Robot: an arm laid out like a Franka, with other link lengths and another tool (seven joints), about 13 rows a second.
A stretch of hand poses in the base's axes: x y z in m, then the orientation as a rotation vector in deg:
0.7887, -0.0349, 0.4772, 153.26, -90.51, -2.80
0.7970, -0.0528, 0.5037, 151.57, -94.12, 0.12
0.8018, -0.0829, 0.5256, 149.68, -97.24, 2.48
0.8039, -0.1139, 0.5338, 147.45, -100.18, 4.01
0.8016, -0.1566, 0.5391, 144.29, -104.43, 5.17
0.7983, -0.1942, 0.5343, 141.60, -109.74, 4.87
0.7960, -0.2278, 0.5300, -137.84, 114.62, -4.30
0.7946, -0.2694, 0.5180, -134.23, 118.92, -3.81
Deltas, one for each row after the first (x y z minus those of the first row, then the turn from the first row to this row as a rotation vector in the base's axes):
0.0083, -0.0179, 0.0265, -0.67, -1.84, -2.52
0.0131, -0.0480, 0.0484, -1.41, -3.21, -4.84
0.0152, -0.0790, 0.0566, -2.14, -3.97, -7.18
0.0129, -0.1217, 0.0619, -2.70, -4.57, -10.57
0.0096, -0.1593, 0.0571, -1.80, -4.94, -14.35
0.0073, -0.1929, 0.0528, -0.44, -5.39, -18.32
0.0059, -0.2345, 0.0408, -0.41, -5.11, -21.91

